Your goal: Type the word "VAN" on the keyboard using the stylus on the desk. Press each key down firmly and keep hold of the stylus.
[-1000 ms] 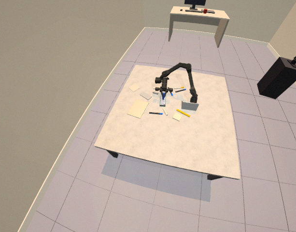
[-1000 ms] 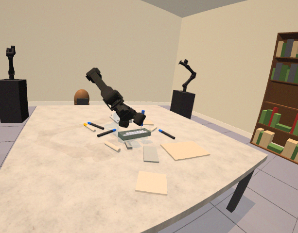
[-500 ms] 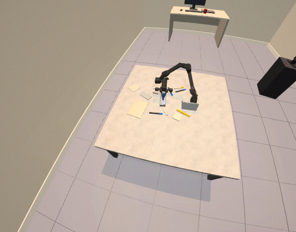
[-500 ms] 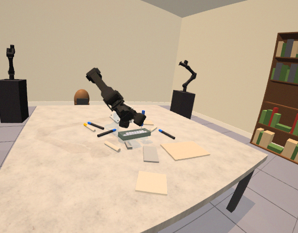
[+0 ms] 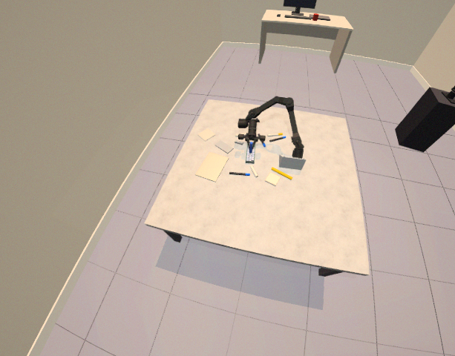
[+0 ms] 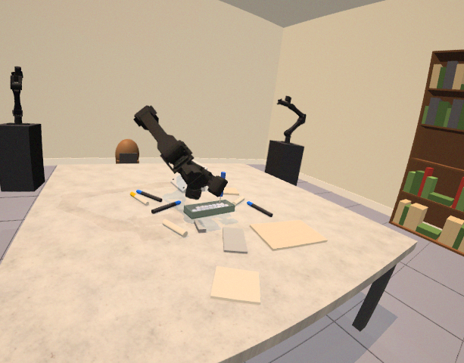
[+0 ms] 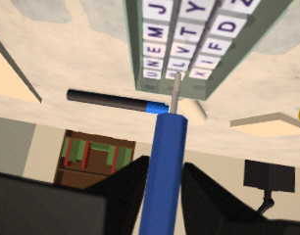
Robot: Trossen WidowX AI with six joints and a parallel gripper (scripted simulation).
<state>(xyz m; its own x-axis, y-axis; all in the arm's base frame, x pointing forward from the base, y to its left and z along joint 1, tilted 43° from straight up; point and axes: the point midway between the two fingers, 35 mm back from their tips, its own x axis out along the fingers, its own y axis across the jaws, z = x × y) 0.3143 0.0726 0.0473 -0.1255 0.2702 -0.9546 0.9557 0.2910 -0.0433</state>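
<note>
Right now my gripper tip is 1 cm above the blue stylus. From my gripper tip the other things lie so: yellow pen (25 cm behind, 8 cm below, 6 cm to the left); then sticky note (20 cm behind, 13 cm to the left, 8 cm below); then grey pad (22 cm ahead, 8 cm below, 3 cm to the right).
</note>
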